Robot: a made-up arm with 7 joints.
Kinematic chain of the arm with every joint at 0, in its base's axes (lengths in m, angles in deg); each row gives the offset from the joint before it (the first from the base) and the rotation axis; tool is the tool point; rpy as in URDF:
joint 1: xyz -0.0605 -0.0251 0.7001 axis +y
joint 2: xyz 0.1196 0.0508 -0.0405 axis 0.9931 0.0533 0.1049
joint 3: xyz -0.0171 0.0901 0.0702 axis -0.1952 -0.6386 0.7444
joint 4: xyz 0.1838 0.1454 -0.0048 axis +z
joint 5: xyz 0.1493 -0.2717 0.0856 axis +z
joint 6: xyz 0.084 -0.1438 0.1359 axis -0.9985 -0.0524 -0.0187
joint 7: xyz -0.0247 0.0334 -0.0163 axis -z
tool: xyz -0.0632 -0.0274 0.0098 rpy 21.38 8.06 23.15
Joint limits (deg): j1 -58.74..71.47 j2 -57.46..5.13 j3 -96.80..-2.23 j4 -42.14..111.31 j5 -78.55..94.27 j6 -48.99..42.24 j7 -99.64..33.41
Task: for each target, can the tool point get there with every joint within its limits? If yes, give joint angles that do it. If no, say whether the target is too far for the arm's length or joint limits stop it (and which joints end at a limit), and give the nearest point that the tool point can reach.
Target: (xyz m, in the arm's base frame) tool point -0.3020 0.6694 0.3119
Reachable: no: joint limits stop it (at a limit: joint 1, joint 3, joint 4, joint 5, joint 7) | nearest point -0.2137 0.5910 0.2237 | short by 0.147 m
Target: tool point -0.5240 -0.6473 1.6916
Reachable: no: too far | nearest point -0.0956 -0.3241 1.2073 | short by 0.723 m
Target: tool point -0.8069 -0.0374 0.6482
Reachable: no: joint limits stop it (at a limit: joint 1, joint 2, joint 3) | nearest point -0.3826 -0.0516 0.7160 | short by 0.430 m
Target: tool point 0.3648 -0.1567 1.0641
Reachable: yes | joints -15.14 -36.19 -27.07 19.38 6.98 23.85 -15.41
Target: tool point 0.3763 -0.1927 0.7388
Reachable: yes | joints 33.29 -29.79 -25.53 -8.96 20.99 0.82 -30.75
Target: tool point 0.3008 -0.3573 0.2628
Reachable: yes | joints 30.21 -25.81 -84.44 97.25 -15.60 1.11 1.85
